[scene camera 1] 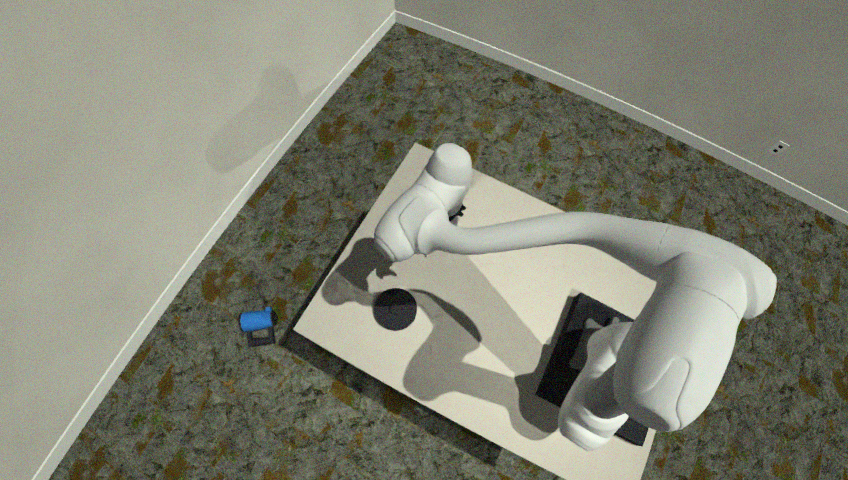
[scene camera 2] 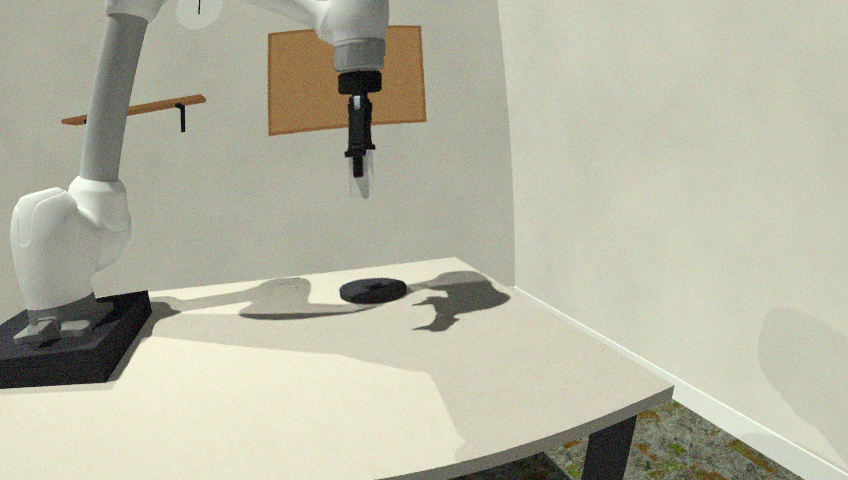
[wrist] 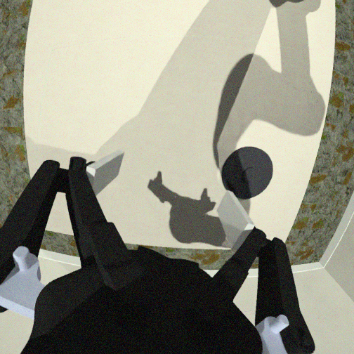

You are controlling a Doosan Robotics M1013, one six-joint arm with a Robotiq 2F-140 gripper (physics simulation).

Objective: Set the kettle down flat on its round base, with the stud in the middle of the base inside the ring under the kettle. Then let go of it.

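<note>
The blue kettle [scene camera 1: 255, 320] lies on its side on the floor, off the table's left edge in the first scene view, its dark handle toward the bottom of the picture. The ring under it cannot be made out. The kettle does not show in the second scene view or the wrist view. The round dark base [scene camera 1: 394, 309] [scene camera 2: 373, 290] [wrist: 247, 172] lies flat on the table; its stud shows faintly in the middle. My gripper [scene camera 2: 359, 187] [wrist: 172, 182] is open and empty, pointing down high above the table. In the first scene view the arm mostly hides it.
The pale table [scene camera 1: 380, 362] [scene camera 2: 267, 410] [wrist: 75, 75] carries the arm's dark mounting block [scene camera 1: 559, 350] [scene camera 2: 65, 365]. Walls stand beyond the table, with a cork board [scene camera 2: 297, 83] and a wooden shelf [scene camera 2: 160, 107] on one. Arm shadows fall across the tabletop and part of the base.
</note>
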